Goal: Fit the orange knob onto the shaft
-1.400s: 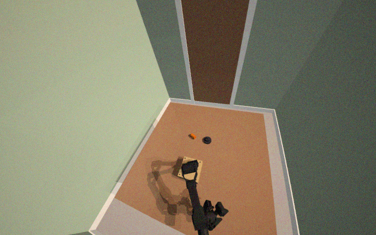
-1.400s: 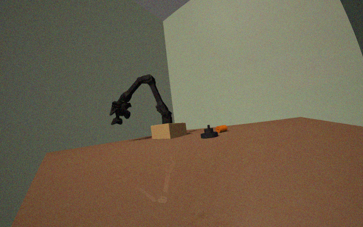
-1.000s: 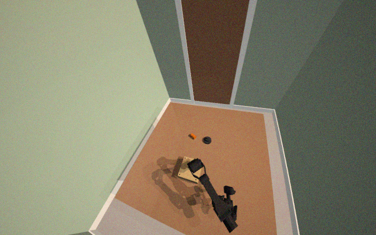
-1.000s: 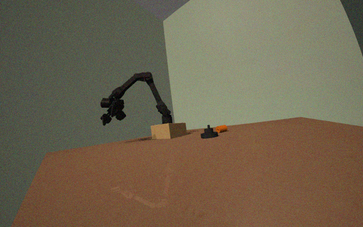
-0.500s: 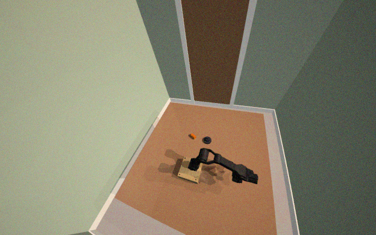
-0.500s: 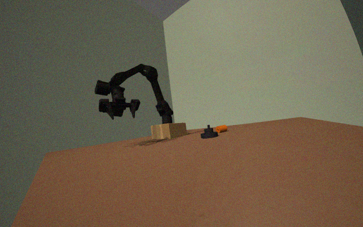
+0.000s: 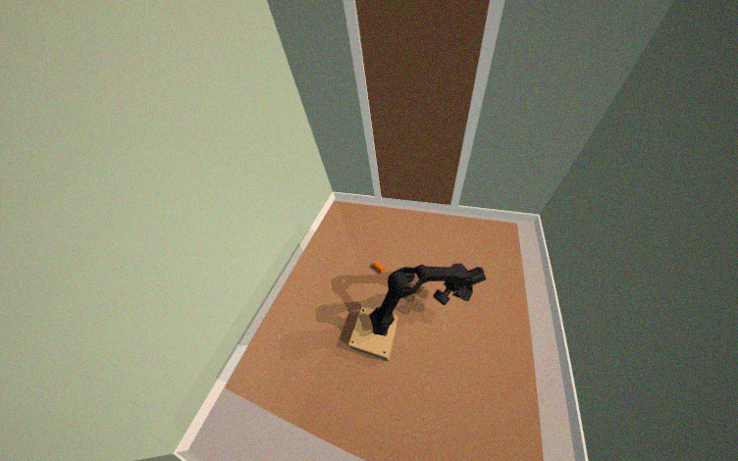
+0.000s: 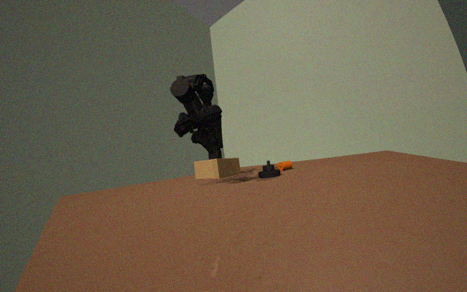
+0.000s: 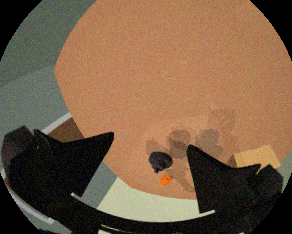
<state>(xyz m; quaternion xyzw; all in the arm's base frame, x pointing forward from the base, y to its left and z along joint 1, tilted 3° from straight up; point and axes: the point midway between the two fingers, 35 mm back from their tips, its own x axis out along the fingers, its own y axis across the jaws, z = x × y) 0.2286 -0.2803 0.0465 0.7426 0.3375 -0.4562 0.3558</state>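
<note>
The orange knob is 10 cm ahead of my gripper tip, 36 cm to the left of it and 10 cm below it. The rest, counted from my gripper tip: round pedestal 8 cm ahead, 20 cm to the left, 9 cm below.
</note>
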